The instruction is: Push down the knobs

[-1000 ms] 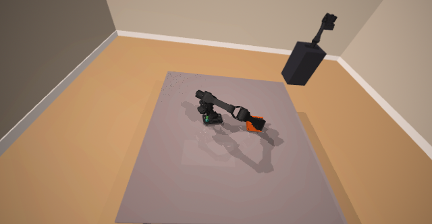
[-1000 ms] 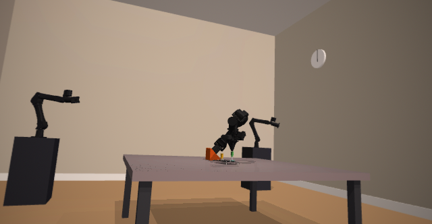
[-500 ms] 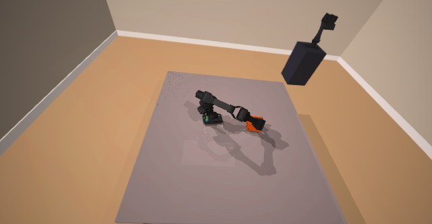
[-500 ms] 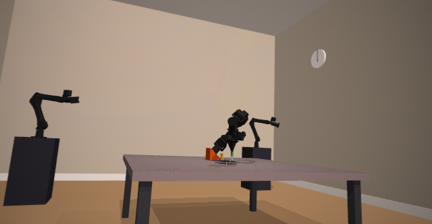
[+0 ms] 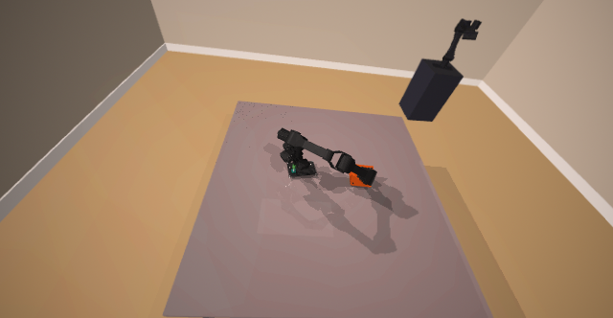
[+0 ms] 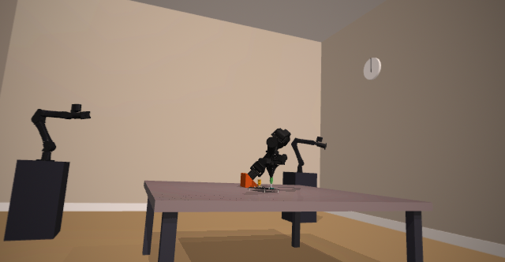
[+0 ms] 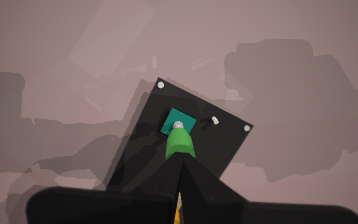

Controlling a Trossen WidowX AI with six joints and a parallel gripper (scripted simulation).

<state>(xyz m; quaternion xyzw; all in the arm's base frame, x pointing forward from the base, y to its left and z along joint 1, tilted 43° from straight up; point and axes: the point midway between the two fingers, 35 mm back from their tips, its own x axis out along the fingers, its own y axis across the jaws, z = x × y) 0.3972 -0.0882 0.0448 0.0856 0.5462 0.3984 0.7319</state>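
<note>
Now: the green knob 2 cm below my gripper tip. From my gripper tip the other things lie so: orange knob 7 cm behind, 4 cm to the right, 3 cm below.
</note>
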